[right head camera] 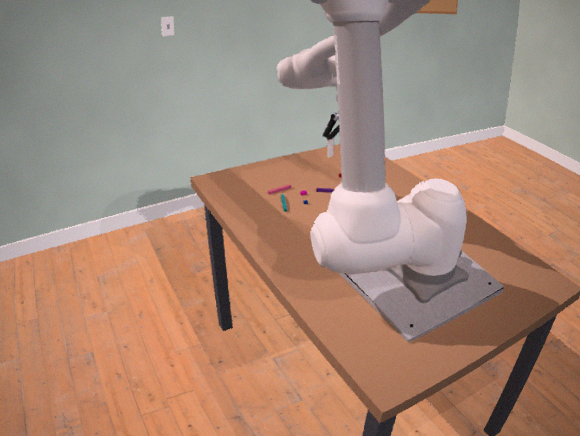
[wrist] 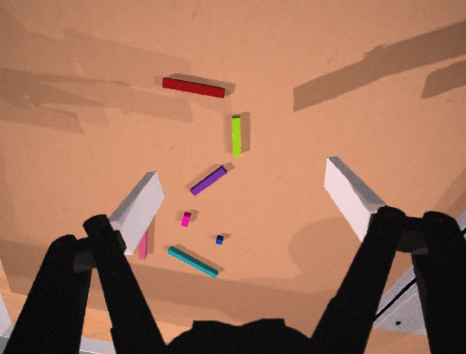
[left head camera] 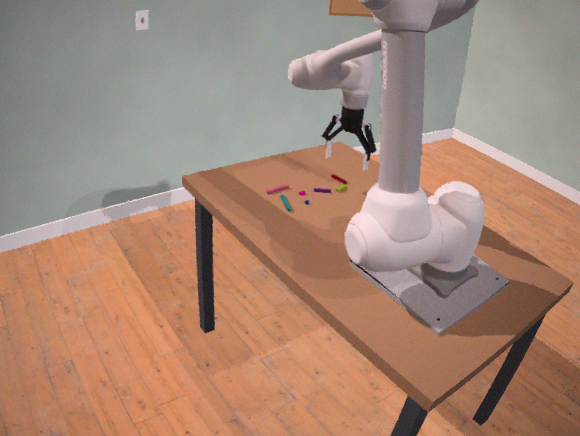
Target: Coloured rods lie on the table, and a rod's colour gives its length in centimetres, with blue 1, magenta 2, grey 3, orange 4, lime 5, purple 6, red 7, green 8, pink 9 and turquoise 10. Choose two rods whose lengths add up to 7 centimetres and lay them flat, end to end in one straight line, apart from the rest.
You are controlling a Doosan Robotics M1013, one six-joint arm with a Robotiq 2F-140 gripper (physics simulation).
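Seen in the pictures: gripper, between the fingertips: (wrist: 240,178) (left head camera: 346,163); arm's base, origin of its link: (right head camera: 425,272) (left head camera: 439,269).
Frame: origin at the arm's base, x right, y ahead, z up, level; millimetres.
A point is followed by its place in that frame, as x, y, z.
Observation:
My gripper (left head camera: 347,163) {111, 536, 84} (wrist: 240,178) {111, 536, 84} is open and empty, above the table. A red rod (left head camera: 339,179) {154, 599, -20} (wrist: 193,87) {158, 604, -17} lies at the top of the wrist view. A lime rod (left head camera: 341,188) {108, 539, -18} (wrist: 236,136) {115, 543, -17} lies near it. A purple rod (left head camera: 322,190) {38, 563, -20} (right head camera: 325,190) {39, 561, -20} (wrist: 209,180) {45, 564, -17} lies slanted in the wrist view. A short magenta rod (left head camera: 302,193) {-39, 581, -20} (right head camera: 303,192) {-38, 583, -18} (wrist: 186,219) {-32, 585, -17} and a tiny blue rod (left head camera: 307,202) {-65, 522, -20} (right head camera: 305,202) {-67, 523, -20} (wrist: 219,240) {-60, 527, -17} lie apart. A turquoise rod (left head camera: 285,202) {-131, 558, -20} (right head camera: 284,202) {-130, 553, -17} (wrist: 193,262) {-124, 560, -18} lies near a pink rod (left head camera: 277,189) {-99, 647, -20} (right head camera: 279,189) {-98, 647, -20} (wrist: 143,245) {-106, 647, -17}, partly hidden by a finger in the wrist view.
The rods lie towards the far end of the brown table (left head camera: 380,345) {-342, -93, -27} (right head camera: 350,345) {-317, -92, -27}. The arm stands on a grey base plate (left head camera: 435,320) {-171, -126, -13} (right head camera: 410,327) {-168, -133, -13} at the near end. In the right head view the arm column hides the lime rod and most of the red rod.

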